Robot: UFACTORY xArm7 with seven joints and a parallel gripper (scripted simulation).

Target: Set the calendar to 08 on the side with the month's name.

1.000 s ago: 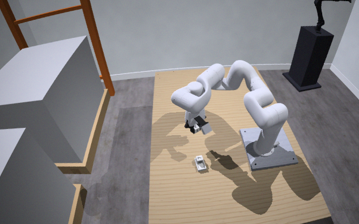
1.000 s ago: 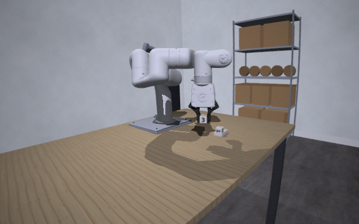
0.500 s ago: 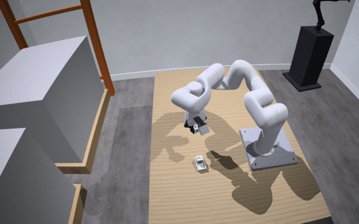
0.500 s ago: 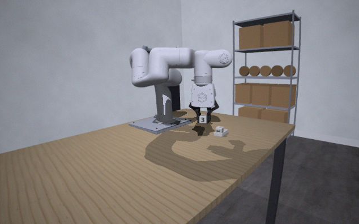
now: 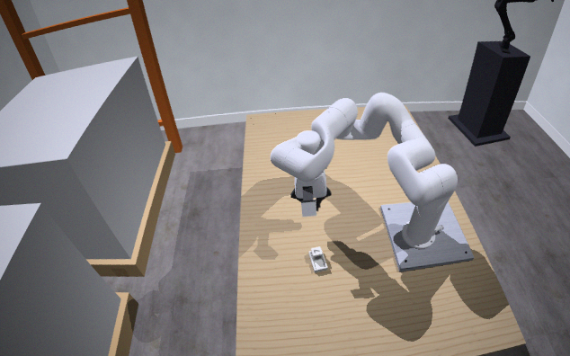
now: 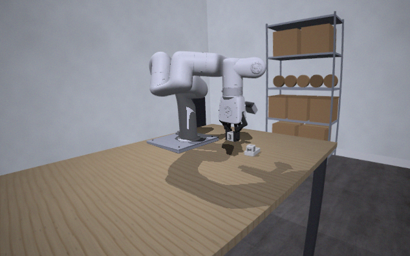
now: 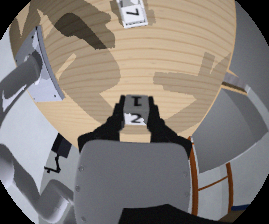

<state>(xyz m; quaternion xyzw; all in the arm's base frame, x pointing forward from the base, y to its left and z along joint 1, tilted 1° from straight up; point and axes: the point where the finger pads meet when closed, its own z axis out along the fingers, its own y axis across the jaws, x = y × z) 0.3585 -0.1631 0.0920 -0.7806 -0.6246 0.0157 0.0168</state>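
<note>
Now: the white digit cube right at my hand. Also, from my hand: white tray: 15 cm to the left, 11 cm below, 2 cm ahead.
</note>
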